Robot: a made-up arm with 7 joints.
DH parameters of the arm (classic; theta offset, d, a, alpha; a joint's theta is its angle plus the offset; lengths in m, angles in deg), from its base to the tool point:
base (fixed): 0 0.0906 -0.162 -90
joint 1: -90 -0.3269 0.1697 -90
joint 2: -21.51 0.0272 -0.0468 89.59
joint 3: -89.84 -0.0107 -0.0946 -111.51
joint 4: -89.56 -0.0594 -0.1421 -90
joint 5: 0 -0.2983 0.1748 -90
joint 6: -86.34 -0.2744 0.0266 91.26
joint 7: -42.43 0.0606 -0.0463 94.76
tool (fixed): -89.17 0.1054 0 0
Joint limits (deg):
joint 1: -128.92..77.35
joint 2: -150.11..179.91
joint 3: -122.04..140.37
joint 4: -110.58..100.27
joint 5: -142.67..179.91
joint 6: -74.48..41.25
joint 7: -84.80..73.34
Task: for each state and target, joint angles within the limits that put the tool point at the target. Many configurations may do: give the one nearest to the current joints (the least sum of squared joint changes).
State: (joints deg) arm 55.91 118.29 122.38 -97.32 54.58 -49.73 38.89
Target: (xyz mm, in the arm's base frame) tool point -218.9 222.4 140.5
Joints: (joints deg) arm 40.94 114.28 90.66 -63.72 57.66 -59.05 27.24
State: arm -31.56 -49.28 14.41 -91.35 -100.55 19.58 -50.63
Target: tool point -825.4 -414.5 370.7
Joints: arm -54.28 -79.99 19.21 -64.52 -102.57 -0.62 -27.05
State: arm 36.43 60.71 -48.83 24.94 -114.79 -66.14 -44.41
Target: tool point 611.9 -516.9 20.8
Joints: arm 45.17 44.73 -40.84 46.30 -126.89 -62.85 -35.06
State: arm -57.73 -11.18 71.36 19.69 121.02 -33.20 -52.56
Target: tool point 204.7 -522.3 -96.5
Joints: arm -62.97 -15.01 64.54 18.55 120.36 -32.31 -53.68
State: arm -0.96 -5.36 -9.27 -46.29 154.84 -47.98 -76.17
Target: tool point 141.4 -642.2 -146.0
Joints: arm 1.85 13.62 -6.83 -43.15 147.90 -46.50 -77.94
